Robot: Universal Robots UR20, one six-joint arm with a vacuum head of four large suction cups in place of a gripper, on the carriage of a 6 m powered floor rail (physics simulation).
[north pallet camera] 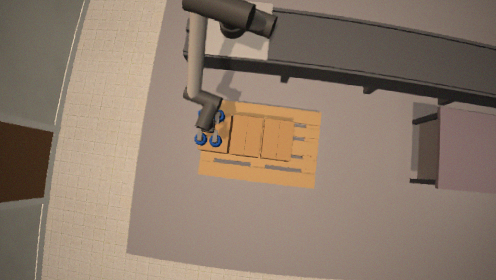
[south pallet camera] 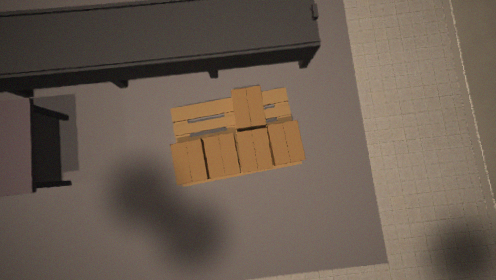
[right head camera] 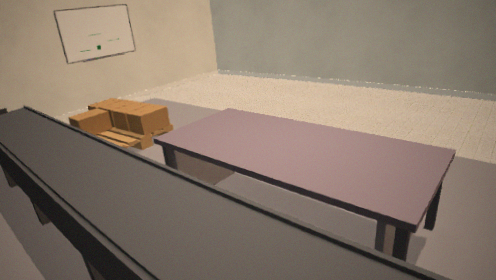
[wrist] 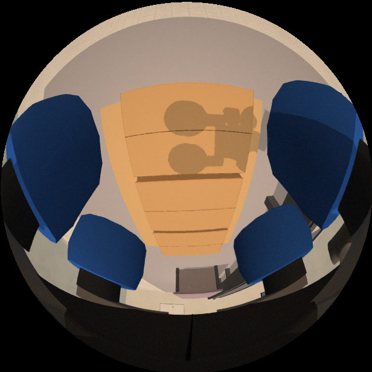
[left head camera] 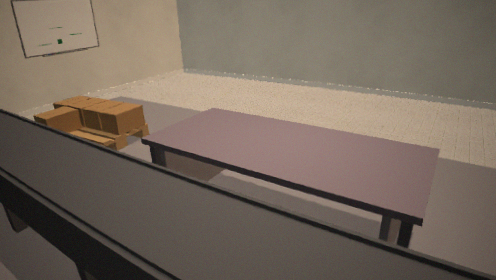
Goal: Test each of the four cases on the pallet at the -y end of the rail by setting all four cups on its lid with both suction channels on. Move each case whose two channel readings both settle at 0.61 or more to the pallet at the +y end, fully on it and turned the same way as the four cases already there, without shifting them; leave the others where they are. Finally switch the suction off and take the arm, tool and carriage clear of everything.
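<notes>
My gripper, a head of four blue suction cups (north pallet camera: 209,128) (wrist: 187,200), is open and holds nothing. It hangs above the end case (north pallet camera: 223,144) (wrist: 190,155), whose lid bears the cups' shadow in the wrist view. Beside that case stand a middle case (north pallet camera: 238,135) (wrist: 187,195) and a third case (north pallet camera: 270,141), all on the -y pallet (north pallet camera: 260,180) (wrist: 111,125). In the south pallet view, four cases (south pallet camera: 189,161) (south pallet camera: 220,155) (south pallet camera: 253,150) (south pallet camera: 286,143) stand in a row on the +y pallet (south pallet camera: 202,104). A fifth case (south pallet camera: 248,106) stands on the rail side of the row, turned the same way.
The dark floor rail (north pallet camera: 375,45) (south pallet camera: 150,40) (left head camera: 125,195) (right head camera: 165,205) runs past both pallets. The pale carriage plate (north pallet camera: 257,47) is at its -y end, under the arm. A mauve table (left head camera: 300,150) (right head camera: 310,155) (north pallet camera: 470,150) (south pallet camera: 12,145) stands between the pallets, beside the rail.
</notes>
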